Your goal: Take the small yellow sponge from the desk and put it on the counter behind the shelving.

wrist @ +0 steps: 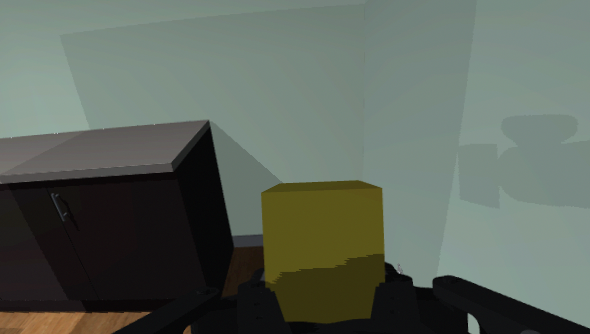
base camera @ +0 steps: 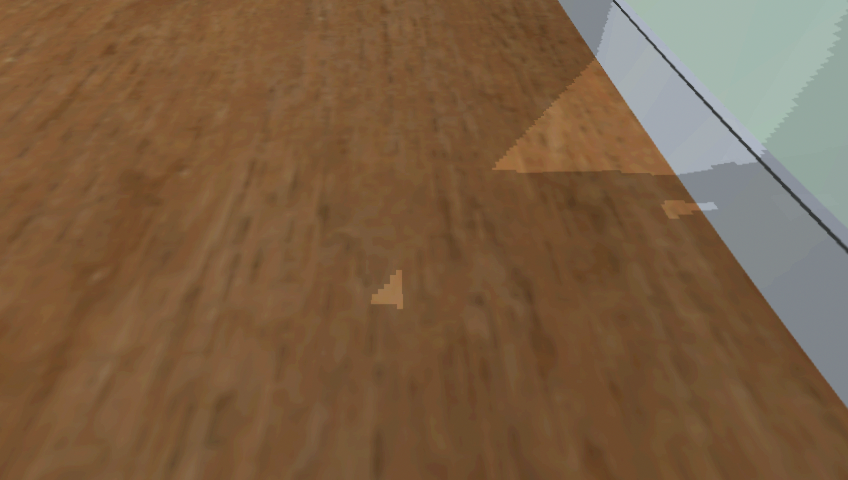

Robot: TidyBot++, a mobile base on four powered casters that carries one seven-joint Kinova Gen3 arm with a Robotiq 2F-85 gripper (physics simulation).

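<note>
The small yellow sponge is upright between the fingers of my gripper in the wrist view. The gripper is shut on it, and the sponge's lower part is between the dark fingers. The counter has a grey top and dark cabinet doors. It stands ahead and to the left in the wrist view, apart from the sponge, with its right end facing the gap beside the wall. The shelving and the desk do not show in either view.
A pale green wall stands behind the counter and along the right, meeting in a corner. A grey baseboard runs along its foot. The wooden floor carries shadows. A cabinet handle sticks out of the counter's front.
</note>
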